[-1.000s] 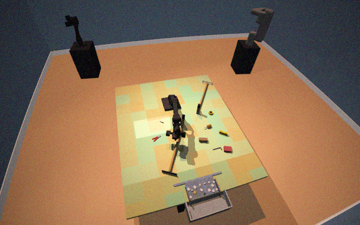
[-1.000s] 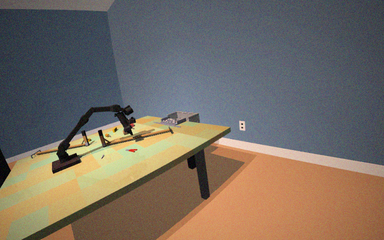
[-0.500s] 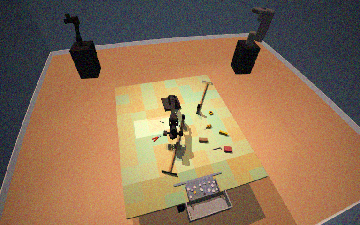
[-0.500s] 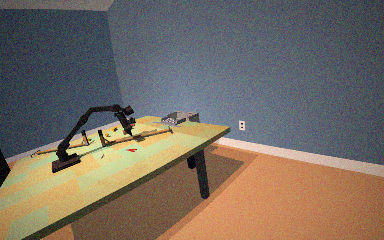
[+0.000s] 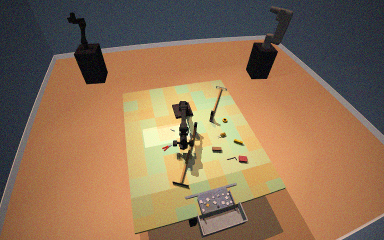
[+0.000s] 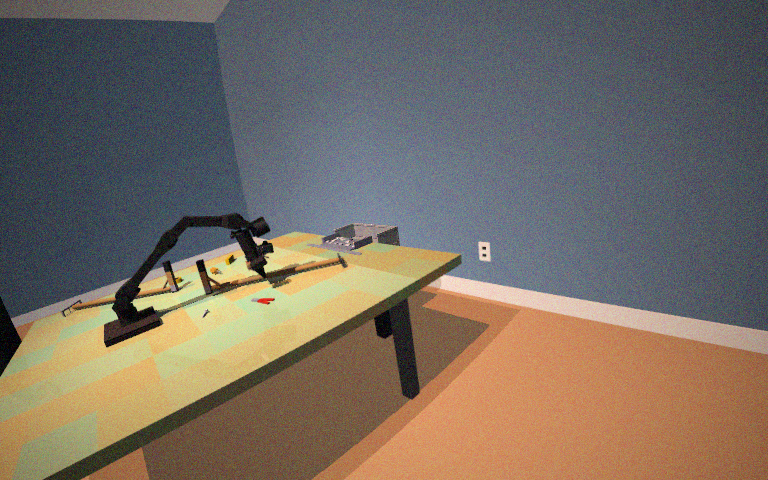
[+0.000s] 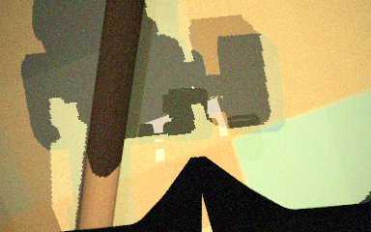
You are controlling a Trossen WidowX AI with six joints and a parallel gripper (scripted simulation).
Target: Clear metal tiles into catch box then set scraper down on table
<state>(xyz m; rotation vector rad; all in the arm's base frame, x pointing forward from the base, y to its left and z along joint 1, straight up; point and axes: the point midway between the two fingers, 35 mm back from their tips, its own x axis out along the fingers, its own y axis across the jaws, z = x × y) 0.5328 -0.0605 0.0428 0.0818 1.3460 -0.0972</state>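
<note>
The long scraper is 4 cm ahead of my gripper tip, 5 cm to the left of it and 3 cm above it. Also, from my gripper tip: orange screwdriver: 14 cm behind, 42 cm to the left, 2 cm below; hex key: 13 cm ahead, 46 cm to the left, 3 cm below; brown block: 2 cm ahead, 32 cm to the left, 2 cm below.
</note>
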